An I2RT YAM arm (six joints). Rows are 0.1 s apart.
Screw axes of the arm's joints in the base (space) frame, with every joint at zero. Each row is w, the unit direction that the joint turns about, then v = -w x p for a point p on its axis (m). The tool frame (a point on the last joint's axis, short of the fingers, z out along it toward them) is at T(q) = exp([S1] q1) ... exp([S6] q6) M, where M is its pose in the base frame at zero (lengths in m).
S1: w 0 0 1 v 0 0 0
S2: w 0 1 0 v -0.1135 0 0.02
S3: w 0 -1 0 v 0.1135 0 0.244
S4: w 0 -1 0 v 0.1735 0 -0.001
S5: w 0 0 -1 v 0 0.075 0
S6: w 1 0 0 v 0 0.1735 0
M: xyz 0.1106 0 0.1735 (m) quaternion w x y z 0.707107 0 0.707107 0
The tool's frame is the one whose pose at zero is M.
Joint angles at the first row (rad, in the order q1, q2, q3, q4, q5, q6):
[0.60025 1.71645 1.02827 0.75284 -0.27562 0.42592]
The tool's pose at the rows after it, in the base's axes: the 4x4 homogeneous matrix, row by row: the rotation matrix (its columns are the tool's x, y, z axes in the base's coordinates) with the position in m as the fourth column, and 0 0 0 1 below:
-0.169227 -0.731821 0.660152 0.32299; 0.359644 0.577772 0.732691 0.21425; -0.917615 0.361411 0.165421 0.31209; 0 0 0 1
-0.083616 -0.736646 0.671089 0.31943; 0.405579 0.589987 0.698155 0.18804; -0.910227 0.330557 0.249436 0.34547; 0 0 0 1
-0.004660 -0.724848 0.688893 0.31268; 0.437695 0.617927 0.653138 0.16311; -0.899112 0.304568 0.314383 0.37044; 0 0 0 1
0.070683 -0.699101 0.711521 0.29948; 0.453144 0.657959 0.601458 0.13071; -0.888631 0.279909 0.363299 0.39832; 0 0 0 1
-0.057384 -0.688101 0.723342 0.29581; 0.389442 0.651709 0.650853 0.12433; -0.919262 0.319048 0.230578 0.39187; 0 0 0 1
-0.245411 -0.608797 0.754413 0.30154; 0.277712 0.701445 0.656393 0.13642; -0.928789 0.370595 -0.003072 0.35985; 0 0 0 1
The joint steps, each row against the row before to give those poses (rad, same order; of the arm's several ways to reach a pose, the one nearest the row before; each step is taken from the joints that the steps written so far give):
[-0.03929 -0.05989 0.05266 -0.00459 0.00306 -0.00382]
[-0.05646 -0.08124 0.01333 -0.00379 -0.01831 0.00344]
[-0.05264 -0.07403 -0.00002 -0.00304 0.00000 0.00038]
[-0.07249 -0.10184 0.00003 -0.04618 -0.00879 0.00000]
[-0.02096 -0.04043 0.00000 -0.18120 -0.06407 -0.00153]
[0.03203 0.02555 -0.00038 -0.22660 0.03814 -0.04578]

